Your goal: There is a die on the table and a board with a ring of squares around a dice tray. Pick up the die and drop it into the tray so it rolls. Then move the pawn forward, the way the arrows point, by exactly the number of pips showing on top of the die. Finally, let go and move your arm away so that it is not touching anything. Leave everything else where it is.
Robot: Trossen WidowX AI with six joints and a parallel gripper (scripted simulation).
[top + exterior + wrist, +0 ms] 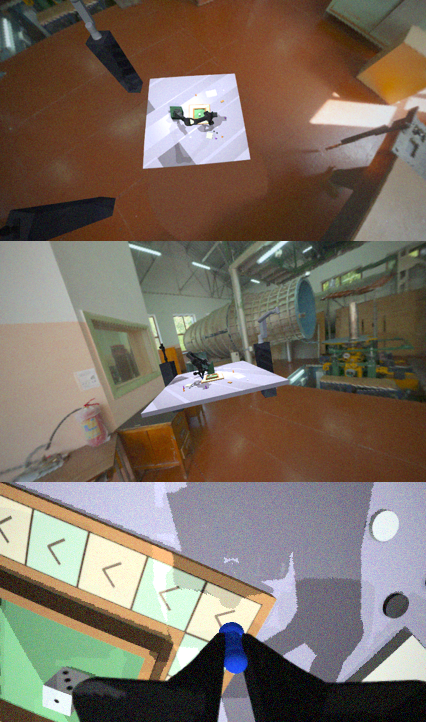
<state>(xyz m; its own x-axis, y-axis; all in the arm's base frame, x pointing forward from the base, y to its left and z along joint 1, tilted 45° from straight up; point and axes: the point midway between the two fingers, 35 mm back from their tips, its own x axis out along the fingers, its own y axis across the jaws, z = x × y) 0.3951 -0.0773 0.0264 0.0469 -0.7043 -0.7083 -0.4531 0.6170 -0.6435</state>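
Right now my gripper tip is 13 cm past the white die, 9 cm to the right of it and 3 cm above it. From my gripper tip the other things lie so: blue pawn (1 cm above).
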